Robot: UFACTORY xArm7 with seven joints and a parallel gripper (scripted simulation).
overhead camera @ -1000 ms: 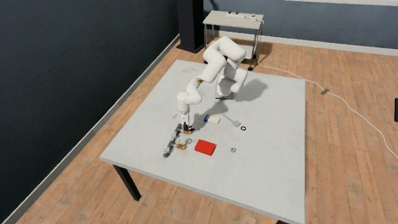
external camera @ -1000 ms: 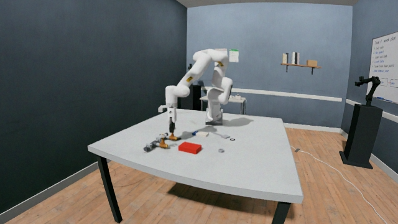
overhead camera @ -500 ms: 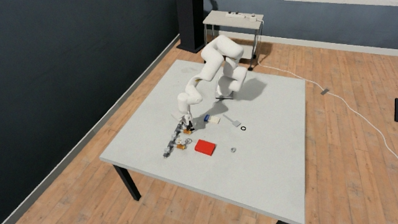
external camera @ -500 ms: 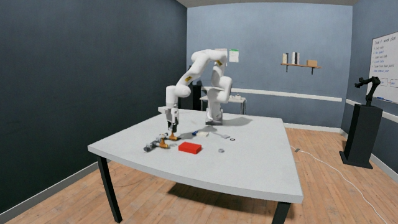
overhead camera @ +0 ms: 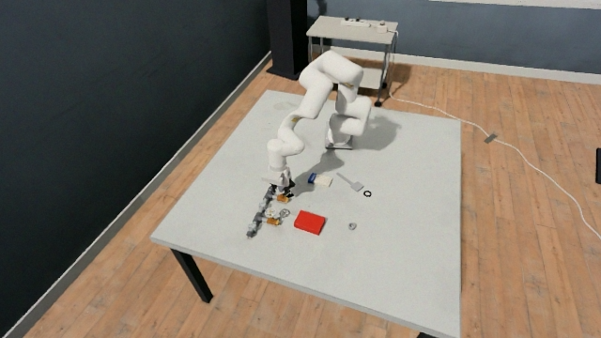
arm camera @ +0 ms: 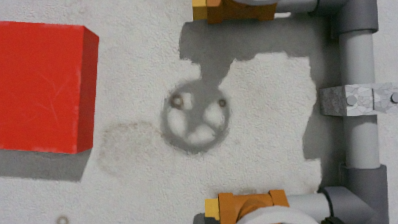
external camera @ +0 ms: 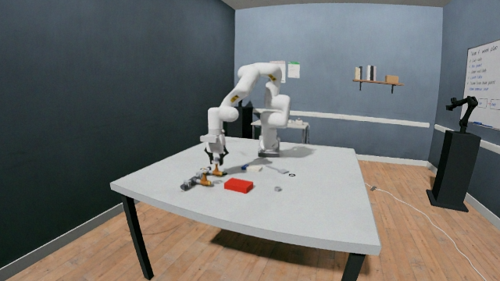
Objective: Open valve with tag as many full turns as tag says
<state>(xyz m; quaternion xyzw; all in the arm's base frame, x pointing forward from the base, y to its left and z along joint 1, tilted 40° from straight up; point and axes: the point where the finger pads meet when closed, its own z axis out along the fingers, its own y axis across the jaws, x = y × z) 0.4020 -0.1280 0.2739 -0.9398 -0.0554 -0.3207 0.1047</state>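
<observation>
Now: the black tag 9 cm below my hand, 4 cm behind it and 1 cm to the right of it. From my hand the other things lie so: red block (18 cm to the left, 7 cm below, 4 cm ahead); grey nut (35 cm to the left, 8 cm below, 4 cm behind); blue box (21 cm behind, 9 cm to the left, 8 cm below).
</observation>
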